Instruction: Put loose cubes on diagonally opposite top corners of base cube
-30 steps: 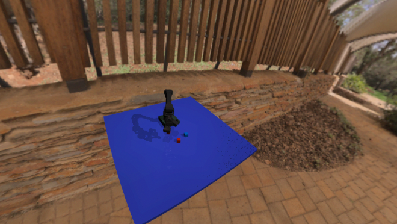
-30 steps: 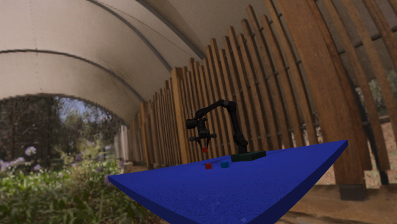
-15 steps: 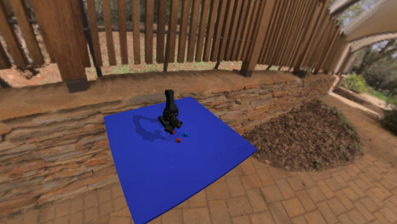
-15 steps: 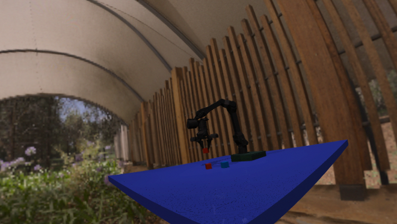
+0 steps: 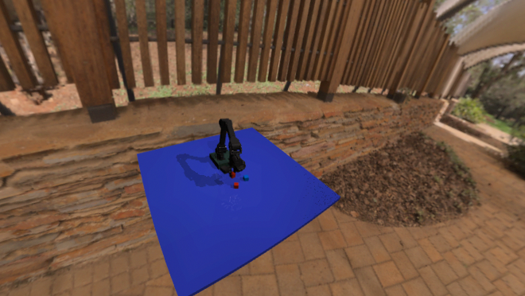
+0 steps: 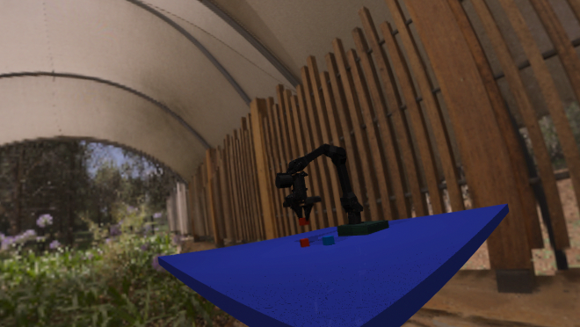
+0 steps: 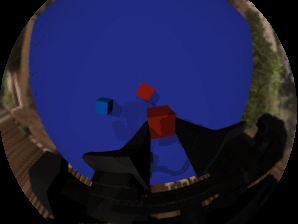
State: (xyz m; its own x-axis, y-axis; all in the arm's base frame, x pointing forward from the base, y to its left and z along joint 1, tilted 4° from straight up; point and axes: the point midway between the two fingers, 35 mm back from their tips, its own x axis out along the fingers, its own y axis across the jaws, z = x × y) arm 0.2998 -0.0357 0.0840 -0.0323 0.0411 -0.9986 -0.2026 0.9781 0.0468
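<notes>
My gripper tip is 1 cm past the blue cube, 13 cm to the right of it and 9 cm above it.
</notes>
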